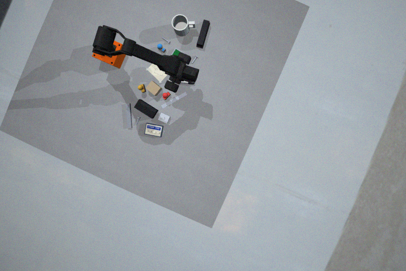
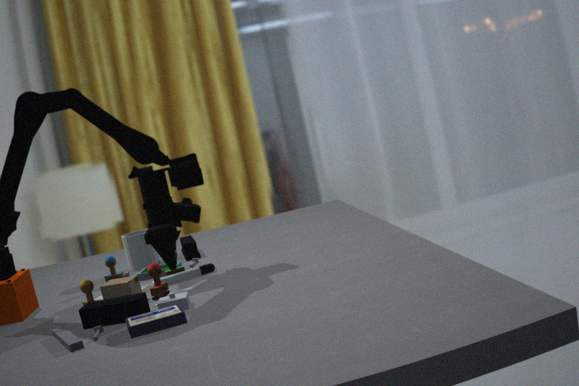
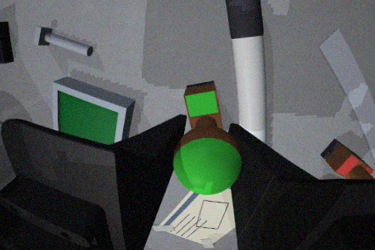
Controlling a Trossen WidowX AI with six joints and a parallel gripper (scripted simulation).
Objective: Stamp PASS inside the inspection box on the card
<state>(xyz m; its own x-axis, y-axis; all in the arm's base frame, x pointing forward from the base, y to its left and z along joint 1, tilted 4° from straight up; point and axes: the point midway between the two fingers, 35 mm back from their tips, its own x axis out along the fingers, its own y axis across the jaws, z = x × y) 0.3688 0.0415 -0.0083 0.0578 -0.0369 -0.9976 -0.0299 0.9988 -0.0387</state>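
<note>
The marker lies 4 cm ahead of my gripper tip, 2 cm to the right of it and 1 cm below it. Round my gripper tip: cream card (12 cm behind, 3 cm to the right, 3 cm below); then green-knobbed PASS stamp (right at my gripper tip); then green ink pad (9 cm to the left, 4 cm behind, 2 cm below).
</note>
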